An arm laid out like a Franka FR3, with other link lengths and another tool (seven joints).
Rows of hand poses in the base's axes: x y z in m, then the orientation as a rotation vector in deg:
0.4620, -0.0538, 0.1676, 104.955, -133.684, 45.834
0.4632, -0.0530, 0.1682, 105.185, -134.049, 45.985
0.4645, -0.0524, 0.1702, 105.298, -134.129, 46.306
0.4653, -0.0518, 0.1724, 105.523, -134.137, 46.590
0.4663, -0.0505, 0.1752, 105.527, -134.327, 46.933
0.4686, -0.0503, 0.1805, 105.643, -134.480, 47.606
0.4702, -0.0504, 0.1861, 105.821, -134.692, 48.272
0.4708, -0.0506, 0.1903, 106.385, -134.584, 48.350
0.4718, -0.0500, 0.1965, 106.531, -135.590, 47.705
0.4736, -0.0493, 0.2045, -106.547, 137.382, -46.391
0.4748, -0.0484, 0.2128, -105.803, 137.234, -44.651
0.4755, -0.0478, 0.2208, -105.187, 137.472, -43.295
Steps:
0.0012, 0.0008, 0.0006, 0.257, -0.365, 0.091
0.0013, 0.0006, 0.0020, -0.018, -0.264, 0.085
0.0008, 0.0006, 0.0022, -0.008, -0.232, 0.168
0.0010, 0.0013, 0.0028, 0.003, -0.311, -0.004
0.0023, 0.0002, 0.0053, -0.088, -0.513, 0.104
0.0016, -0.0001, 0.0056, -0.024, -0.561, 0.133
0.0006, -0.0002, 0.0042, 0.112, -0.136, 0.390
0.0010, 0.0006, 0.0062, 0.887, -0.242, -0.139
0.0018, 0.0007, 0.0080, 1.619, -0.376, -0.375
0.0012, 0.0009, 0.0083, 1.415, -0.222, -0.051
0.0007, 0.0006, 0.0080, 1.012, 0.025, -0.258

